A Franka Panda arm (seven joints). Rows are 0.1 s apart.
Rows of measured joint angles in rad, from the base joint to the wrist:
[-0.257 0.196 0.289 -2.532 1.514 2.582 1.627]
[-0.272 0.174 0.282 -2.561 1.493 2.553 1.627]
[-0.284 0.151 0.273 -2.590 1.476 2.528 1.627]
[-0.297 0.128 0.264 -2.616 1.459 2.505 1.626]
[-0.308 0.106 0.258 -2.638 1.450 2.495 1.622]
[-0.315 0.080 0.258 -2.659 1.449 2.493 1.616]
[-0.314 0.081 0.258 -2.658 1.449 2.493 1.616]
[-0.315 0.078 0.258 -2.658 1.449 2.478 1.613]
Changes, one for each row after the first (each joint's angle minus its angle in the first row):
[-0.015 -0.022 -0.007 -0.029 -0.021 -0.029 0.000]
[-0.027 -0.045 -0.016 -0.058 -0.038 -0.054 0.000]
[-0.040 -0.068 -0.025 -0.084 -0.055 -0.077 -0.001]
[-0.051 -0.090 -0.031 -0.106 -0.064 -0.087 -0.005]
[-0.058 -0.116 -0.031 -0.127 -0.065 -0.089 -0.011]
[-0.057 -0.115 -0.031 -0.126 -0.065 -0.089 -0.011]
[-0.058 -0.118 -0.031 -0.126 -0.065 -0.104 -0.014]

